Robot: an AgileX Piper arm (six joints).
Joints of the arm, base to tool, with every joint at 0 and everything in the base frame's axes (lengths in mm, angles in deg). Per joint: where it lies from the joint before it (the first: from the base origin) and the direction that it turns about. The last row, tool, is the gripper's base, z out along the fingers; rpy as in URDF.
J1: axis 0 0 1 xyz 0 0 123
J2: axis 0 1 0 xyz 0 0 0
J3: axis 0 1 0 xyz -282.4 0 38.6
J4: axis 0.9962 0 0.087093 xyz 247.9 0 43.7
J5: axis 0 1 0 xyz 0 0 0
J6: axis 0.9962 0 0.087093 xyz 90.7 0 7.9
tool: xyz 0 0 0 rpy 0 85.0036 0
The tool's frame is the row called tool.
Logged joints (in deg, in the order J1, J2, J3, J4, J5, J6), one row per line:
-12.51 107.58 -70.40 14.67 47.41 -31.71
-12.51 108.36 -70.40 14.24 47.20 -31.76
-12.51 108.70 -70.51 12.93 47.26 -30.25
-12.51 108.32 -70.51 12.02 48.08 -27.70
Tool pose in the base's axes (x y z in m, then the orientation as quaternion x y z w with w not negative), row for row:
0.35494 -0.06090 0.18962 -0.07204 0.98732 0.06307 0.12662
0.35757 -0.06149 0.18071 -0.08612 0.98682 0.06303 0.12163
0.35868 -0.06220 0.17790 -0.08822 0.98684 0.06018 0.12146
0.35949 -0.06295 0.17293 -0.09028 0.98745 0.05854 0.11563
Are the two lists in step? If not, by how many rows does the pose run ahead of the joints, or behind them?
The pose runs 2 rows behind the joints: the pose in row i belongs to the joints in row i - 2.
